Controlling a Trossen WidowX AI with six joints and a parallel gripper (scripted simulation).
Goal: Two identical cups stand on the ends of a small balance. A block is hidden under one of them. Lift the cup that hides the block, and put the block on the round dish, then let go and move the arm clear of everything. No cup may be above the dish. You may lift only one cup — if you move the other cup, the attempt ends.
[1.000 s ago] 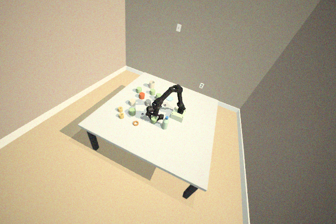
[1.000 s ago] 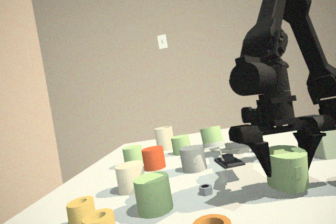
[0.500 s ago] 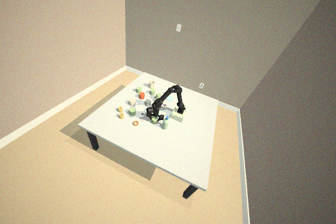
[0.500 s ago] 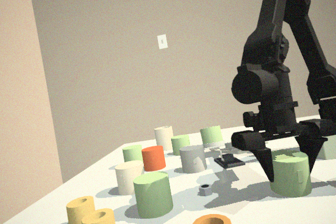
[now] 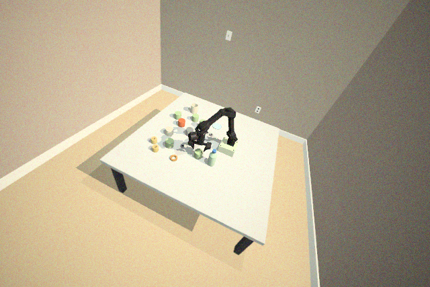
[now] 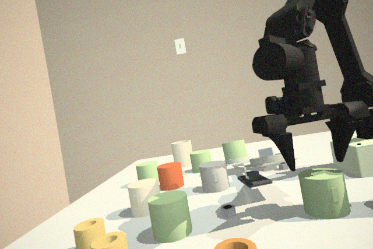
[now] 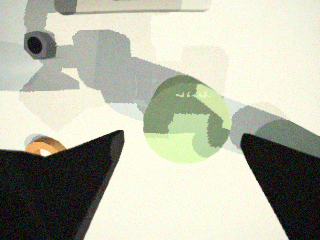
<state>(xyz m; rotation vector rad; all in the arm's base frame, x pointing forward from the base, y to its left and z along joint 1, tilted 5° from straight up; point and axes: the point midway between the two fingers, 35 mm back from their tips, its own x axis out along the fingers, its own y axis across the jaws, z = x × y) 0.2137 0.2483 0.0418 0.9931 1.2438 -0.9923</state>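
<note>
Right now my gripper tip is 7 cm short of the small grey-blue block, 11 cm to the left of it and 1 cm below it. From my gripper tip the other things lie so: cream cylinder 36 cm ahead, 8 cm to the right, 4 cm below; then balance 10 cm ahead, 23 cm to the right, 4 cm below; then grey cylinder 19 cm ahead, 19 cm to the right, 4 cm below.
</note>
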